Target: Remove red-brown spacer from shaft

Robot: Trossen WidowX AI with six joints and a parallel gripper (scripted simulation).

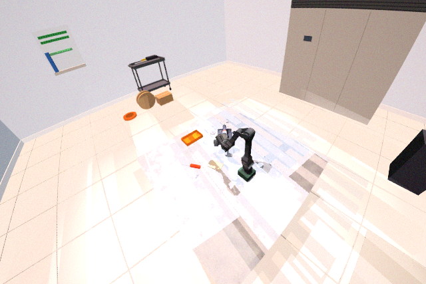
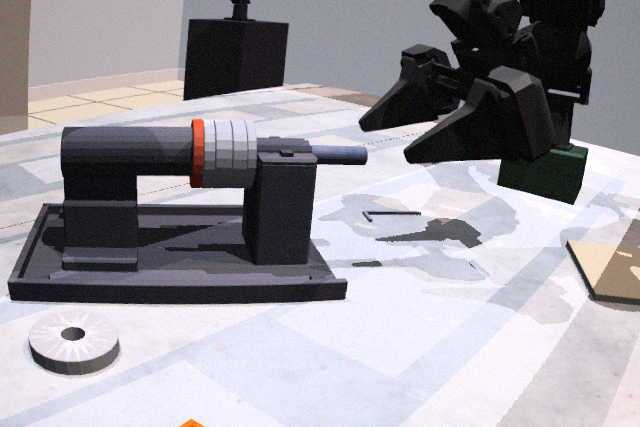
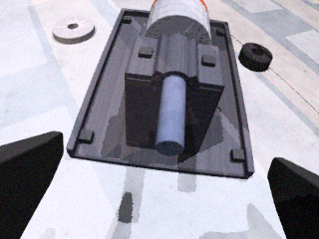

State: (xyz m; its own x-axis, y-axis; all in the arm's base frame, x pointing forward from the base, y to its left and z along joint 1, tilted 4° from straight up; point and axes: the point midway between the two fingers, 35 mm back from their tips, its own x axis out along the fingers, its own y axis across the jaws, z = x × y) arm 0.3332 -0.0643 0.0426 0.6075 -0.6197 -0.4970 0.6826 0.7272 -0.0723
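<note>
The blue-grey shaft is 60 mm to the right of my gripper tip, 60 mm ahead of it and 10 mm below it. From my gripper tip the other things lie so: thin plate 210 mm to the left, 100 mm behind, 90 mm below; then black ring 220 mm to the right, 80 mm below, 80 mm ahead; then red-brown spacer 100 mm to the right, 100 mm ahead, 10 mm below.
</note>
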